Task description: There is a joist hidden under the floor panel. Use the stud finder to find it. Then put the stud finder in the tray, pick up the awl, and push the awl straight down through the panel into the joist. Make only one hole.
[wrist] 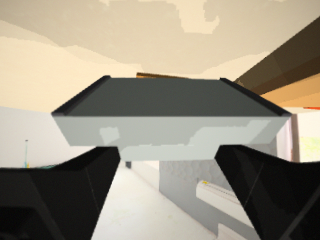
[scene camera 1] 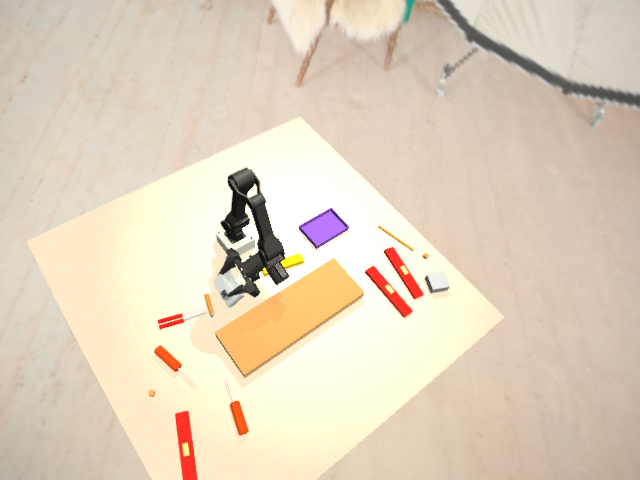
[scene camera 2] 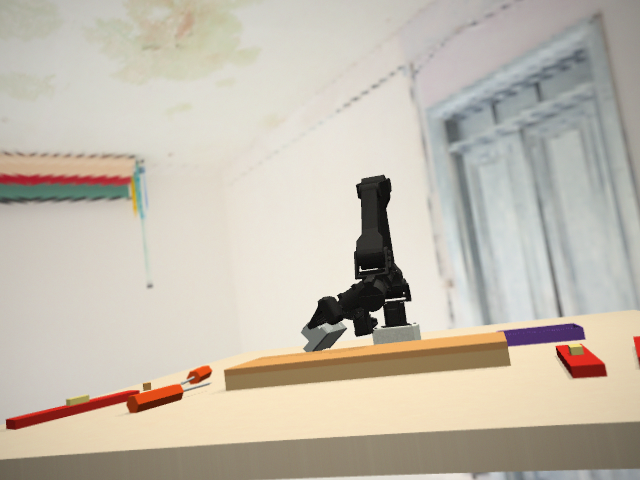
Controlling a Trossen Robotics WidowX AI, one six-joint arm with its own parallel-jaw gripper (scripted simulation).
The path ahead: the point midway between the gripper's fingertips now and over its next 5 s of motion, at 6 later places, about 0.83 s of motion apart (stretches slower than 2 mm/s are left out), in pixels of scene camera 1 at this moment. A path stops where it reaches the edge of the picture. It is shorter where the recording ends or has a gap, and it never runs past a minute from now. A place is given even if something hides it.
The gripper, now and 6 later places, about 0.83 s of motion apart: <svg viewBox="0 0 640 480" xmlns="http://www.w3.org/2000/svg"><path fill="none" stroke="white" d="M222 286L222 286L219 281L220 281L221 281L223 280L227 274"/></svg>
